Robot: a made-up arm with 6 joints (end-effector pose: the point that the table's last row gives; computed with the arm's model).
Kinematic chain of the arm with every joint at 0, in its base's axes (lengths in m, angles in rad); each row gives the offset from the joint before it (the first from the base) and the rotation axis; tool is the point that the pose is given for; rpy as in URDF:
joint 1: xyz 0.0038 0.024 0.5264 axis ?
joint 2: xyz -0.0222 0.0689 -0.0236 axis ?
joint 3: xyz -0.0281 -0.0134 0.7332 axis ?
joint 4: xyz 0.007 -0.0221 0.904 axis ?
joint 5: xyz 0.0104 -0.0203 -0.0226 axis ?
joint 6: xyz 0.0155 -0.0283 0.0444 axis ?
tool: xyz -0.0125 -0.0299 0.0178 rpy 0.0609 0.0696 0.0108
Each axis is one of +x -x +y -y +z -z.
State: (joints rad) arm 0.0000 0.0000 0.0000 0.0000 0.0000 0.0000
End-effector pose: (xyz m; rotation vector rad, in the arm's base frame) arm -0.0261 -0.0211 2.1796 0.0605 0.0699 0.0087
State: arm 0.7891 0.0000 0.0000 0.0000 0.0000 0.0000
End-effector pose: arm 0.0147 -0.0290 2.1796 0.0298 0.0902 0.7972
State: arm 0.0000 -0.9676 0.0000 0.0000 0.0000 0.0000
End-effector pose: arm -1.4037 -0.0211 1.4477 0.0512 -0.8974 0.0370
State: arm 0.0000 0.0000 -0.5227 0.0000 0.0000 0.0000
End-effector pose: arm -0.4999 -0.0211 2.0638 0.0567 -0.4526 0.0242
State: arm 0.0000 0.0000 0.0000 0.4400 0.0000 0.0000
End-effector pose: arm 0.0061 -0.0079 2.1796 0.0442 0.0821 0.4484
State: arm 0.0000 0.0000 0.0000 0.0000 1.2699 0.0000
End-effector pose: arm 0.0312 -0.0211 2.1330 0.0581 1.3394 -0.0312
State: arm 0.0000 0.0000 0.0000 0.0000 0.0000 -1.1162
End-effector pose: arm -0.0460 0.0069 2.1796 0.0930 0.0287 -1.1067
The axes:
joint 1: +z
joint 2: +y
joint 3: +y
joint 4: +z
joint 5: +y
joint 6: +z

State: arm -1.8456 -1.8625 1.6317 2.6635 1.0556 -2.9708
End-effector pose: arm 0.3476 0.9364 1.1216 -1.2928 -0.6039 -1.8646
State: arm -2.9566 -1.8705 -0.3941 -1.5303 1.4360 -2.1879
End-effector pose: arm 1.3654 0.3187 -0.3191 -1.2621 1.3661 1.2001
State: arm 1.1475 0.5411 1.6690 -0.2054 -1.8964 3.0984
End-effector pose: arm 0.4222 1.0168 0.6582 -0.0780 -0.3924 -1.8946
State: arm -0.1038 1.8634 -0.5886 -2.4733 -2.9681 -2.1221
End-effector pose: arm 1.4701 -0.0795 0.5661 -0.4889 -1.8533 0.1002
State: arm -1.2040 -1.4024 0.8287 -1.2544 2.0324 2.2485
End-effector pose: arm -0.4486 1.1403 1.2710 1.0501 -1.4276 0.4713
